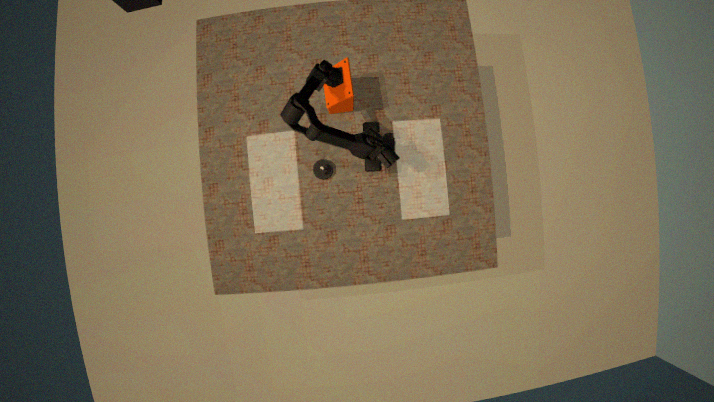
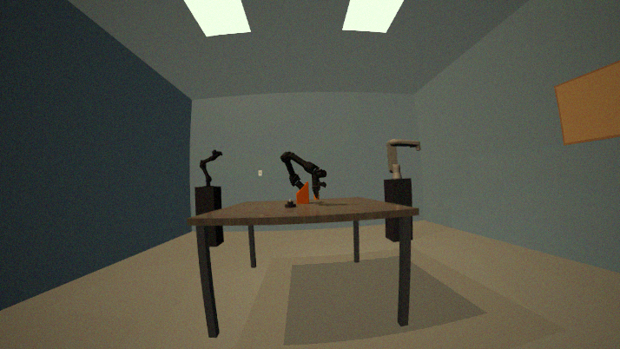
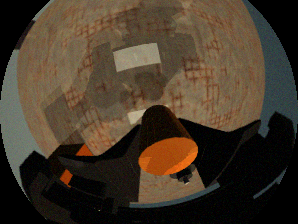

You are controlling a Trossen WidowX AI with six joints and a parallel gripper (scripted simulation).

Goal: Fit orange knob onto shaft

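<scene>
Right now the round dark pedestal is 5 cm ahead of my gripper tip, 20 cm to the right of it and 3 cm below it. From my gripper tip the other things lie so: orange knob 3 cm above.
</scene>
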